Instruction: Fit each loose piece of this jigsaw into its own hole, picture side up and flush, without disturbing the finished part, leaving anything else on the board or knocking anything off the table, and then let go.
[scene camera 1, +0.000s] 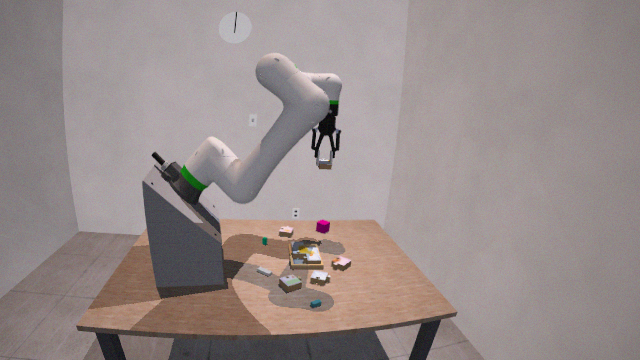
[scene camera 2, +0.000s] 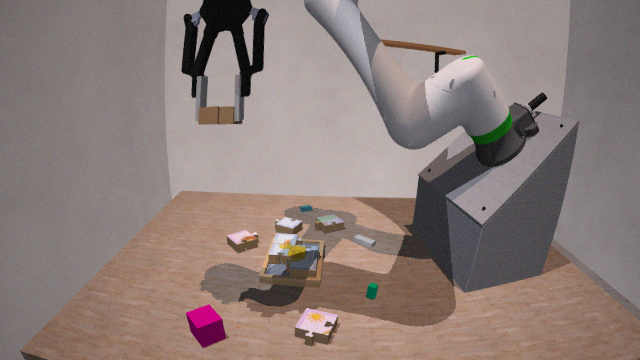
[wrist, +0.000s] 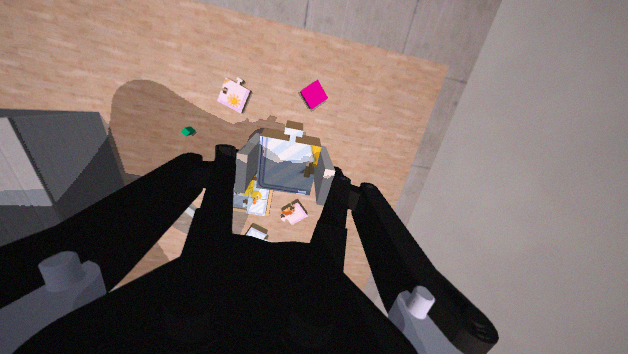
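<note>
My gripper (scene camera 1: 325, 159) (scene camera 2: 219, 107) (wrist: 289, 153) is shut on a blue-striped jigsaw piece (scene camera 1: 325, 165) (scene camera 2: 216, 115) (wrist: 286, 165), held picture side up high above the table. The wooden jigsaw board (scene camera 1: 307, 267) (scene camera 2: 291, 281) stands mid-table with blue and yellow duck pieces in it; part of it shows below the held piece in the wrist view. Loose on the table lie a pink sun piece (scene camera 1: 286, 230) (scene camera 2: 316, 320) (wrist: 234, 96), a pink piece with orange (scene camera 1: 341, 262) (scene camera 2: 242, 239) (wrist: 295, 212), a white-blue piece (scene camera 1: 320, 277) (scene camera 2: 288, 224) (wrist: 257, 231) and a green-topped piece (scene camera 1: 290, 283) (scene camera 2: 329, 222).
A magenta cube (scene camera 1: 323, 226) (scene camera 2: 206, 325) (wrist: 314, 95), a green block (scene camera 1: 265, 241) (scene camera 2: 372, 290) (wrist: 188, 131), a teal block (scene camera 1: 315, 303) (scene camera 2: 306, 208) and a pale bar (scene camera 1: 264, 271) (scene camera 2: 364, 241) lie around the board. The grey robot pedestal (scene camera 1: 187, 250) (scene camera 2: 515, 230) stands at one side.
</note>
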